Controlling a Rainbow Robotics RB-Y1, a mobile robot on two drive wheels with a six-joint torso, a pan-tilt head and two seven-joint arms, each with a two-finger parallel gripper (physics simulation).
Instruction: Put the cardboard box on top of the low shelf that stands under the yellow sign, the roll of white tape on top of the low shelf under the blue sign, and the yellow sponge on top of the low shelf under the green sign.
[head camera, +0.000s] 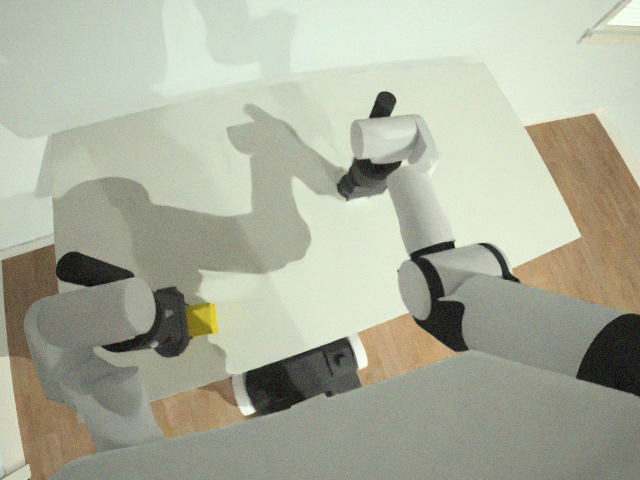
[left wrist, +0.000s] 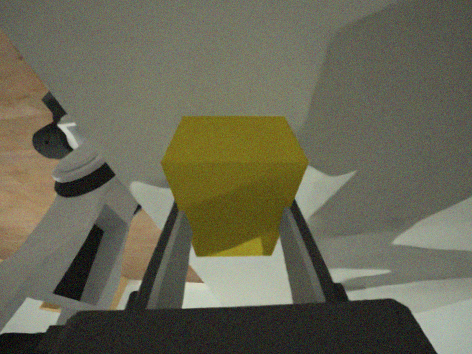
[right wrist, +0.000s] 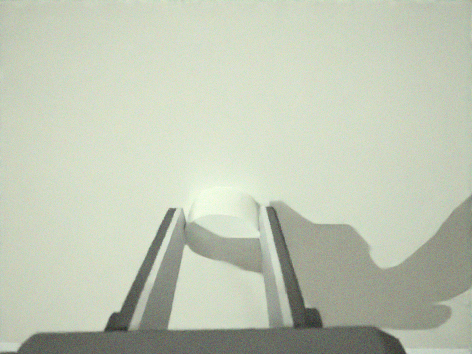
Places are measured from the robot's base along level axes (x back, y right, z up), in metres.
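Pixels of known places: left gripper, fingertip midpoint: (head camera: 186, 322) (left wrist: 234, 202); right gripper, fingertip midpoint: (head camera: 357, 196) (right wrist: 222, 217); robot's base, origin of the base link: (head camera: 299, 364).
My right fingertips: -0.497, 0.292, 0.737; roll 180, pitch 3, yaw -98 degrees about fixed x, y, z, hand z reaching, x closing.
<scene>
Ahead of a thing's pixels: the offset from my right fingertips to its top centre, as dx, dy, dz. Level surfaces: height alone.
A yellow sponge @[+0.171, -0.467, +0.061] (head camera: 202, 319) (left wrist: 235, 150) is a block held between the fingers of my left gripper (head camera: 190, 320) (left wrist: 234, 202), which is shut on it above the near left part of the white table. A short roll of white tape @[-0.013, +0.002, +0.008] (right wrist: 225, 204) stands on the white surface. My right gripper (head camera: 347, 190) (right wrist: 222, 217) is low at the table, with its fingers drawn in against both sides of the tape. In the head view the tape is hidden by the gripper. The cardboard box, the low shelves and the coloured signs do not show.
The white table @[dz -0.016] (head camera: 516, 196) fills the middle of the head view, with a pale wall behind it. Wooden floor @[dz -0.736] (head camera: 584, 155) shows at its right, left and near sides. A dark cylindrical part with white ends (head camera: 299, 374) lies across the near table edge, in front of my body. Arm shadows cross the table.
</scene>
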